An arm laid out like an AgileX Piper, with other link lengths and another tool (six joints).
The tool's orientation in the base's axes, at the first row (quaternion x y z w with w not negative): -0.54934 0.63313 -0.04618 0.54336
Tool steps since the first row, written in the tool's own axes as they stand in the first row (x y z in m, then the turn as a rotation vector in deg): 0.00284 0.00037 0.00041 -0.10 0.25 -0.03; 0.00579 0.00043 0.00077 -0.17 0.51 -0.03; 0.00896 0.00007 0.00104 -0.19 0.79 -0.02; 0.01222 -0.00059 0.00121 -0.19 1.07 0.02; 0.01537 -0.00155 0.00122 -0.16 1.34 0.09; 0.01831 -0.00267 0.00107 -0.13 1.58 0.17; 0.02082 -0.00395 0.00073 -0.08 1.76 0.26; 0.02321 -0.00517 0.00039 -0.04 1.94 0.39; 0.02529 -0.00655 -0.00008 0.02 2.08 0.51; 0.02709 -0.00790 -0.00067 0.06 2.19 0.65; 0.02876 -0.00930 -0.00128 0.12 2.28 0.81
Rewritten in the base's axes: 0.00062 -0.00175 -0.00222 -0.20 0.16 -0.09; 0.00141 -0.00373 -0.00428 -0.38 0.31 -0.21; 0.00246 -0.00609 -0.00618 -0.56 0.44 -0.39; 0.00365 -0.00869 -0.00789 -0.71 0.57 -0.59; 0.00488 -0.01141 -0.00927 -0.83 0.69 -0.81; 0.00607 -0.01413 -0.01035 -0.92 0.81 -1.02; 0.00713 -0.01668 -0.01098 -0.96 0.89 -1.21; 0.00813 -0.01913 -0.01156 -0.97 1.00 -1.40; 0.00908 -0.02147 -0.01179 -0.96 1.08 -1.58; 0.00986 -0.02366 -0.01181 -0.92 1.16 -1.74; 0.01064 -0.02579 -0.01171 -0.85 1.24 -1.90
